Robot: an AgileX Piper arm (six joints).
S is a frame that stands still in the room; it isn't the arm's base.
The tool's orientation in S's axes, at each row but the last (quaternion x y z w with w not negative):
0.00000 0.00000 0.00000 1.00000
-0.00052 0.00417 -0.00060 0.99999
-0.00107 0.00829 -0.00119 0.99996
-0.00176 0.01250 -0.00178 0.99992
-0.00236 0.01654 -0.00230 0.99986
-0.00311 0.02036 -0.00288 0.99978
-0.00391 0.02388 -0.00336 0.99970
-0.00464 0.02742 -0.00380 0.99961
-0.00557 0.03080 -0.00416 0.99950
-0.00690 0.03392 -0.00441 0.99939
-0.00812 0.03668 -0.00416 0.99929
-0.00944 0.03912 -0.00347 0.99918
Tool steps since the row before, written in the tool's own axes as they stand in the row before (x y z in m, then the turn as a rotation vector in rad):
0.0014 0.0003 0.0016 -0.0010 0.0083 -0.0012
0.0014 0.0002 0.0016 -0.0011 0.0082 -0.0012
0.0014 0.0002 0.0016 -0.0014 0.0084 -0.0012
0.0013 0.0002 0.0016 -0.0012 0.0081 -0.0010
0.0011 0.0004 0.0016 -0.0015 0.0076 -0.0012
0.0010 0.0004 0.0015 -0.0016 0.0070 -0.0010
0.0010 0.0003 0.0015 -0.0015 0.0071 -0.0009
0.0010 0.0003 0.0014 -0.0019 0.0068 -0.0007
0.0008 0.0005 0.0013 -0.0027 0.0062 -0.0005
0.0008 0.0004 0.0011 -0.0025 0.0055 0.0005
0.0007 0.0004 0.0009 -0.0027 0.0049 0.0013
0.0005 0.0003 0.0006 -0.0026 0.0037 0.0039
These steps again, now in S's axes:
0.0014 0.0003 0.0016 -0.0010 0.0083 -0.0012
0.0014 0.0002 0.0016 -0.0011 0.0082 -0.0012
0.0014 0.0002 0.0016 -0.0014 0.0084 -0.0012
0.0013 0.0002 0.0016 -0.0012 0.0081 -0.0010
0.0012 0.0004 0.0016 -0.0015 0.0076 -0.0012
0.0011 0.0004 0.0015 -0.0016 0.0070 -0.0010
0.0011 0.0003 0.0014 -0.0015 0.0071 -0.0009
0.0011 0.0003 0.0013 -0.0019 0.0068 -0.0007
0.0009 0.0005 0.0012 -0.0027 0.0062 -0.0004
0.0009 0.0004 0.0010 -0.0024 0.0055 0.0006
0.0008 0.0004 0.0008 -0.0026 0.0049 0.0014
0.0005 0.0003 0.0006 -0.0023 0.0038 0.0040

